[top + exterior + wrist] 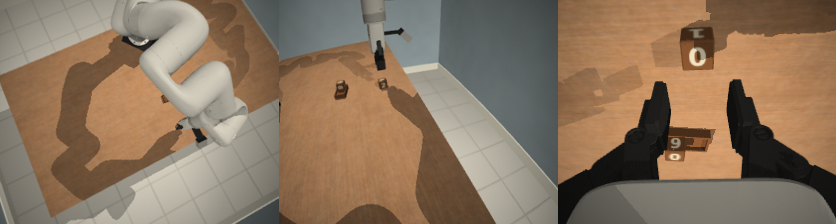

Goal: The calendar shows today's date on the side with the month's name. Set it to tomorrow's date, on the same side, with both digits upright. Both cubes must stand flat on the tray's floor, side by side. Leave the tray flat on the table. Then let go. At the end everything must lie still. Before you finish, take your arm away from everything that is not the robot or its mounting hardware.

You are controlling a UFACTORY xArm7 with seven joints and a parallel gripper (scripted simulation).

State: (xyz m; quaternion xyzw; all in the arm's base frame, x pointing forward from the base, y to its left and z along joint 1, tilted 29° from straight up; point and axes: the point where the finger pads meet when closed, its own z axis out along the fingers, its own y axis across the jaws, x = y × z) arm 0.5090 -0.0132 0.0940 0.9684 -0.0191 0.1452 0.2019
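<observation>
My gripper is now 9 cm above the brown wooden cube. From my hand the other things lie so: brown wooden tray: 17 cm behind, 4 cm to the left, 10 cm below.
</observation>
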